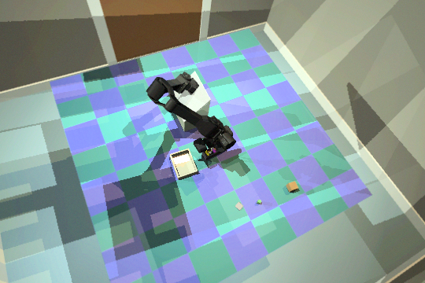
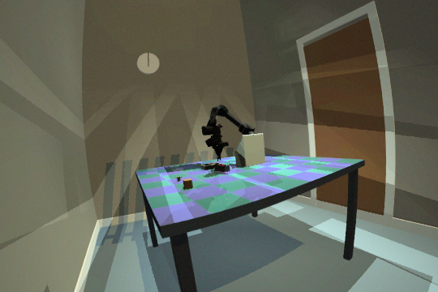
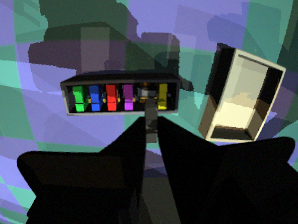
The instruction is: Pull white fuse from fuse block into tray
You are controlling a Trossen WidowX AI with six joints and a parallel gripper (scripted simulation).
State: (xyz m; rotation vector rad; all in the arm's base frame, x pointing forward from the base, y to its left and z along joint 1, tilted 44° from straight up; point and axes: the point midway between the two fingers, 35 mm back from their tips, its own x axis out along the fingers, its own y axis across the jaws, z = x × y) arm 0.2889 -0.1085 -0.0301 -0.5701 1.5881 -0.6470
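Right now the cream tray is 15 cm to the right of my gripper tip, 9 cm below it and 2 cm behind it. From my gripper tip the other things lie so: white fuse (1 cm below); then green piece (34 cm ahead, 8 cm below, 7 cm to the left).
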